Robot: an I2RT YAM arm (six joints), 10 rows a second.
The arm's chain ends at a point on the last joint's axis. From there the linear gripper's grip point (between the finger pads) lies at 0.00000 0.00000 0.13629 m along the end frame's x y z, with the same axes.
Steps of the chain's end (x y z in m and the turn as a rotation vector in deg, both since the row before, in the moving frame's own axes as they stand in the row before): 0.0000, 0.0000, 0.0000, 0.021, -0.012, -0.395; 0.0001, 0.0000, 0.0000, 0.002, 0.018, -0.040; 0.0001, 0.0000, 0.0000, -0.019, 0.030, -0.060; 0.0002, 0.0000, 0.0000, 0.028, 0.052, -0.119; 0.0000, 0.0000, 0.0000, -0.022, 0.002, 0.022; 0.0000, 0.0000, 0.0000, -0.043, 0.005, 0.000; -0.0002, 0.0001, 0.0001, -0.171, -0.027, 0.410; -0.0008, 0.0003, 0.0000, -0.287, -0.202, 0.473; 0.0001, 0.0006, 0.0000, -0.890, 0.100, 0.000; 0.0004, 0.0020, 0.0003, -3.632, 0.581, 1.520
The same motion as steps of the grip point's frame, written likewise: 0.0000, 0.0000, 0.0000, 0.021, -0.012, -0.395; 0.0001, 0.0000, 0.0000, 0.002, 0.018, -0.040; 0.0002, 0.0000, 0.0000, -0.019, 0.030, -0.060; 0.0003, -0.0001, 0.0000, 0.028, 0.052, -0.119; 0.0000, 0.0001, 0.0000, -0.022, 0.002, 0.022; 0.0000, 0.0001, 0.0000, -0.043, 0.005, 0.000; -0.0003, 0.0005, 0.0001, -0.171, -0.027, 0.410; -0.0013, 0.0010, 0.0000, -0.287, -0.202, 0.473; 0.0003, 0.0027, 0.0000, -0.890, 0.100, 0.000; 0.0017, 0.0107, 0.0000, -3.632, 0.581, 1.520
